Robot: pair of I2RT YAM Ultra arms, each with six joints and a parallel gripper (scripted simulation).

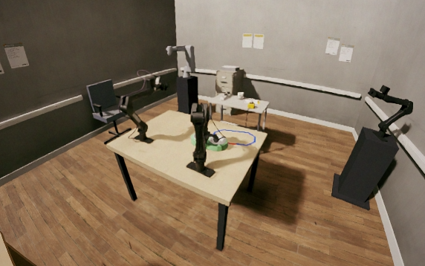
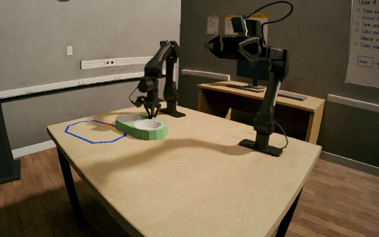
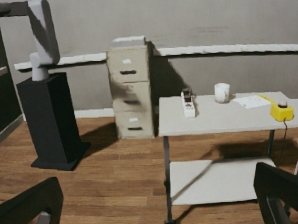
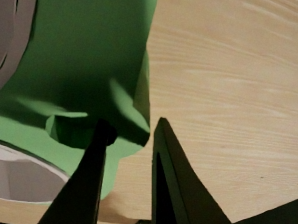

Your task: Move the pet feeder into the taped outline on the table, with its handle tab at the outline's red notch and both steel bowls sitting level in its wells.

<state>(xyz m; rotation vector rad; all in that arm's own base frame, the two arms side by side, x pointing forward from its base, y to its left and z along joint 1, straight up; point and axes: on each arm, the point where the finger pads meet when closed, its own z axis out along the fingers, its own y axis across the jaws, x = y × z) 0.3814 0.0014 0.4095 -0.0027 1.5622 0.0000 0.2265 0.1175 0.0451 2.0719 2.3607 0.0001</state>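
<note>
Now: the green pet feeder 80 mm ahead of my right hand, 20 mm to the left of it and 20 mm below it.
</note>
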